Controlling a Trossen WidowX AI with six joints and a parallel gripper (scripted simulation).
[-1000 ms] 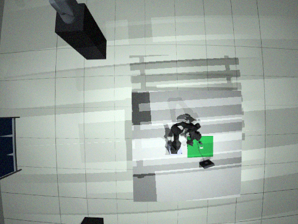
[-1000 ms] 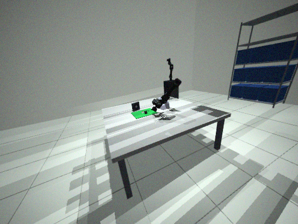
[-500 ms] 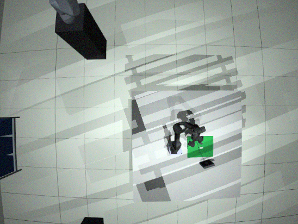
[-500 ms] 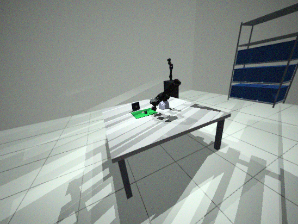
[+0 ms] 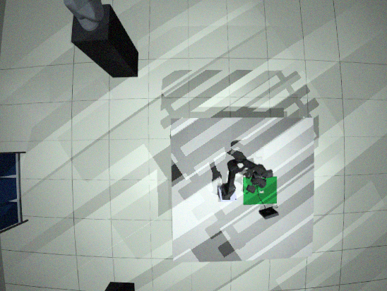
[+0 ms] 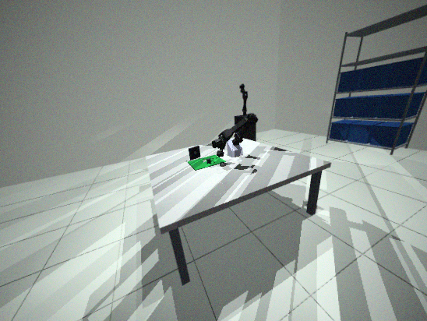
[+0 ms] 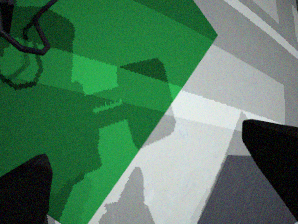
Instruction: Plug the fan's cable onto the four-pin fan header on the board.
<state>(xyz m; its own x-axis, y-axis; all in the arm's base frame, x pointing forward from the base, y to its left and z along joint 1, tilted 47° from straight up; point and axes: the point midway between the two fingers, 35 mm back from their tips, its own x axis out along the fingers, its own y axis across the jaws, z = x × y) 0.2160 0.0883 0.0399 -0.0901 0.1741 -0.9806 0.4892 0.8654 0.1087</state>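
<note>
Now: the dark plug 110 mm ahead of my gripper tip, 60 mm below it and 20 mm to the right of it. Round my gripper tip: fan header: 130 mm ahead, 80 mm to the right, 80 mm below; green board: 120 mm ahead, 90 mm below, 70 mm to the right; black fan: 230 mm to the right, 160 mm ahead, 20 mm below.
</note>
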